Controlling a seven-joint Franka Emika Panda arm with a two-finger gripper.
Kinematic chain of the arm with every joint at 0, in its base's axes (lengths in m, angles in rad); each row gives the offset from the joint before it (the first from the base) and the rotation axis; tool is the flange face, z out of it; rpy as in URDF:
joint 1: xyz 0 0 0.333 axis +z
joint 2: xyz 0 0 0 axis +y
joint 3: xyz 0 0 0.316 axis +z
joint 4: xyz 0.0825 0 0 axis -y
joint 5: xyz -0.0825 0 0.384 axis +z
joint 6: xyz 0 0 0 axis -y
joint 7: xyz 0.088 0 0 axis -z
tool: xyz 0 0 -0.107 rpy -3.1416 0 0
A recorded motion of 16 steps. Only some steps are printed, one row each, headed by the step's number.
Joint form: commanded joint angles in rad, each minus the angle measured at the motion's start. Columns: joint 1, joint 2, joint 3, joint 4, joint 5, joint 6, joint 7.
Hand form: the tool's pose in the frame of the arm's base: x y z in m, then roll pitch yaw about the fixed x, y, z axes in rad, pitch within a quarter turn. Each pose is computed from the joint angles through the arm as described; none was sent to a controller.
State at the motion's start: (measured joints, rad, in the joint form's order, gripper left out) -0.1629 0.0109 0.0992 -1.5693 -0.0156 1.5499 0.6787
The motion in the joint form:
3: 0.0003 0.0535 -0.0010 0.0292 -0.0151 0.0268 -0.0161
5: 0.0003 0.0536 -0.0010 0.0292 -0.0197 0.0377 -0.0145
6: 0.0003 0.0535 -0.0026 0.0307 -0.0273 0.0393 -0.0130
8: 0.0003 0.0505 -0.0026 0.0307 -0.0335 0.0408 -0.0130
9: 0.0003 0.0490 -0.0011 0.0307 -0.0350 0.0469 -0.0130
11: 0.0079 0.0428 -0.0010 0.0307 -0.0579 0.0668 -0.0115
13: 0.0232 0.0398 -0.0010 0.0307 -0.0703 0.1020 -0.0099
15: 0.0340 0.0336 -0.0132 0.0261 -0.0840 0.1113 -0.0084
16: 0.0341 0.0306 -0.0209 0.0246 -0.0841 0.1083 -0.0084
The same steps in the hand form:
3: 0.5726 -0.0420 0.6033 3.1055 0.0067 -0.7266
5: 0.5738 -0.0426 0.6042 3.1085 -0.0047 -0.7278
6: 0.5739 -0.0443 0.6052 3.1044 -0.0120 -0.7306
8: 0.5732 -0.0448 0.6070 3.1021 -0.0195 -0.7303
9: 0.5735 -0.0441 0.6084 3.1055 -0.0265 -0.7285
11: 0.5741 -0.0418 0.6139 3.1031 -0.0615 -0.7206
13: 0.5774 -0.0340 0.6190 3.1168 -0.0993 -0.7051
15: 0.5764 -0.0357 0.6213 3.1119 -0.1170 -0.7063
16: 0.5749 -0.0399 0.6220 3.1104 -0.1162 -0.7140

